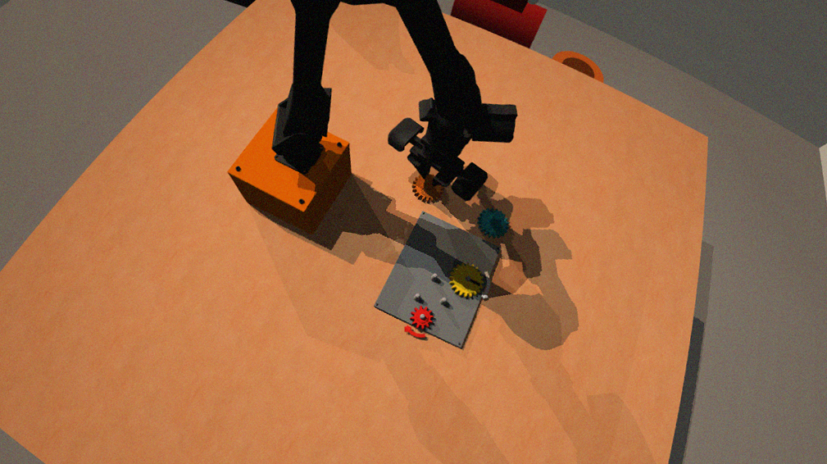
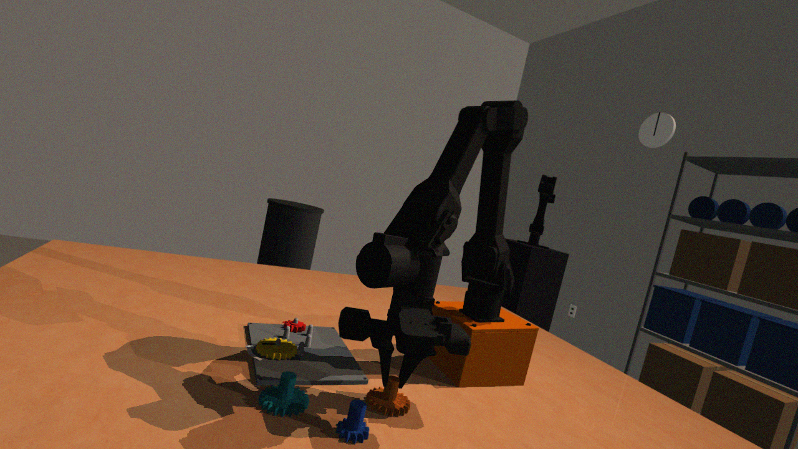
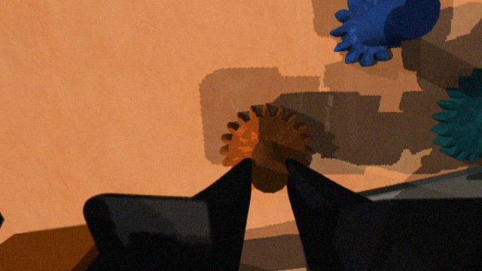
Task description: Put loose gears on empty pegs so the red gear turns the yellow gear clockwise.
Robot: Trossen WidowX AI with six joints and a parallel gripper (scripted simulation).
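The red gear lies 90 mm ahead of my gripper tip, 250 mm to the right of it and 10 mm below it. Round my gripper tip: teal gear (150 mm ahead, 10 mm to the right, 10 mm below); then orange gear (10 mm below); then blue gear (80 mm ahead, 60 mm to the left, 10 mm below).
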